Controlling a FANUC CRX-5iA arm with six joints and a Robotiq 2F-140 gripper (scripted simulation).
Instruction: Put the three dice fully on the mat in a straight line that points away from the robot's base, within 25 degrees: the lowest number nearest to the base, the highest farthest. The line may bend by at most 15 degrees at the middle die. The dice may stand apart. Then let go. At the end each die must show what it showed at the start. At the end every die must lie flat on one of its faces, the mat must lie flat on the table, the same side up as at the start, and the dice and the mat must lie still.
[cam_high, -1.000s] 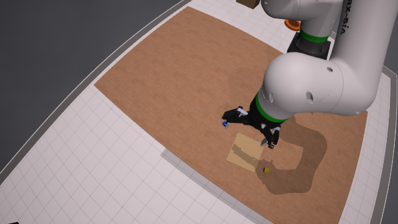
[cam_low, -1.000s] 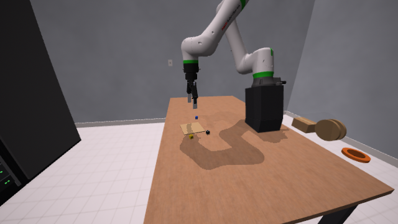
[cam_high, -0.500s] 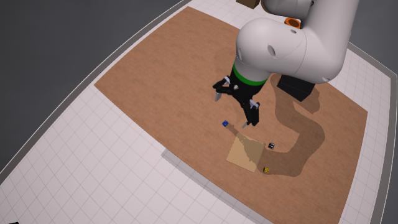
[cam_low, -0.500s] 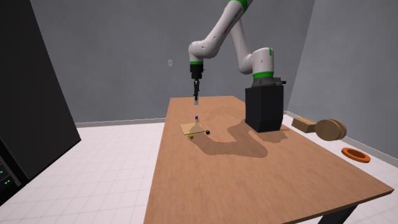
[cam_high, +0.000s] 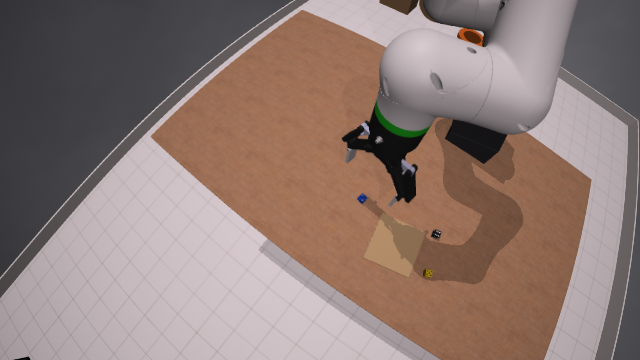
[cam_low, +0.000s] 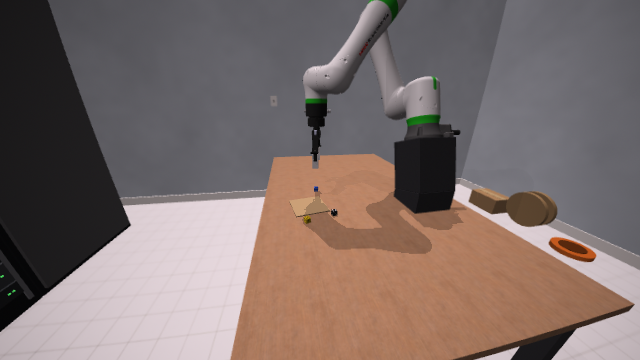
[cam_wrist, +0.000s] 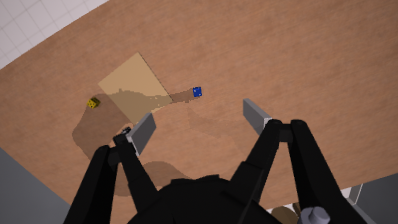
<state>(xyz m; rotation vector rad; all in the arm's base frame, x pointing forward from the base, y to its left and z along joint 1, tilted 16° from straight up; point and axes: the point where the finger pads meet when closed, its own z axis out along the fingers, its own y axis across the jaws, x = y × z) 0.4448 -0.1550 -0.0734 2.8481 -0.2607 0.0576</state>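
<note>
Now: hand 140 mm above the blue die. Also, from my hand: yellow die (70 mm ahead, 270 mm to the left, 140 mm below); tan mat (50 mm ahead, 150 mm to the left, 150 mm below); black die (40 mm behind, 240 mm to the left, 140 mm below).
</note>
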